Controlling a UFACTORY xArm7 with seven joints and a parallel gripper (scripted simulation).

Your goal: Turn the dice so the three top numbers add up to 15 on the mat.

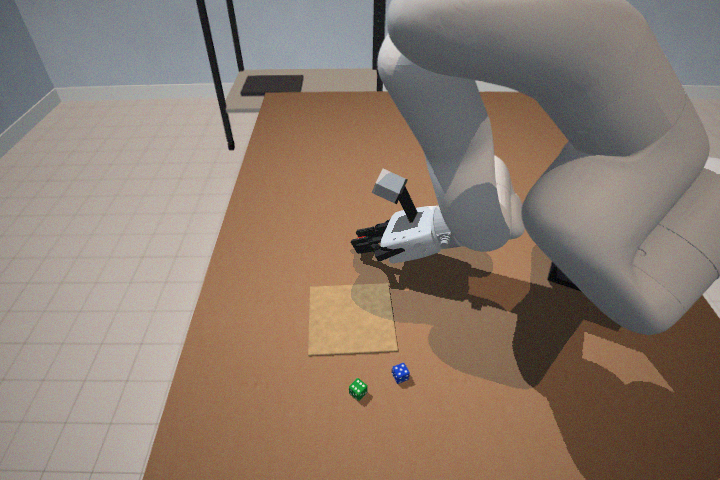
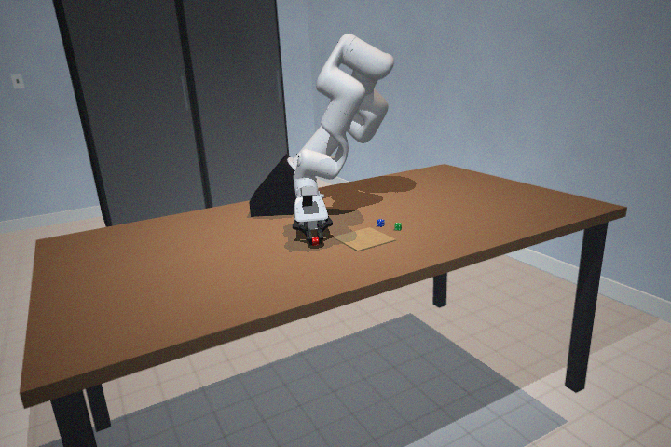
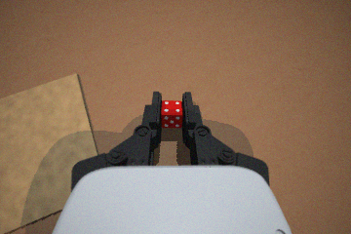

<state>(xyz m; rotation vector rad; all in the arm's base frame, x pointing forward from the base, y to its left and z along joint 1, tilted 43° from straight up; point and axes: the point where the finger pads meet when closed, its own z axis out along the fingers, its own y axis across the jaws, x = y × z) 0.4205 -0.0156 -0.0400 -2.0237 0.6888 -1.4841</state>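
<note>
Now: the red die 1 cm below my hand and 1 cm ahead of it. The rest, counted from my hand: blue die: 24 cm to the left, 11 cm behind, 2 cm below; tan mat: 16 cm to the left, 3 cm below, 1 cm behind; green die: 28 cm to the left, 6 cm behind, 2 cm below.
</note>
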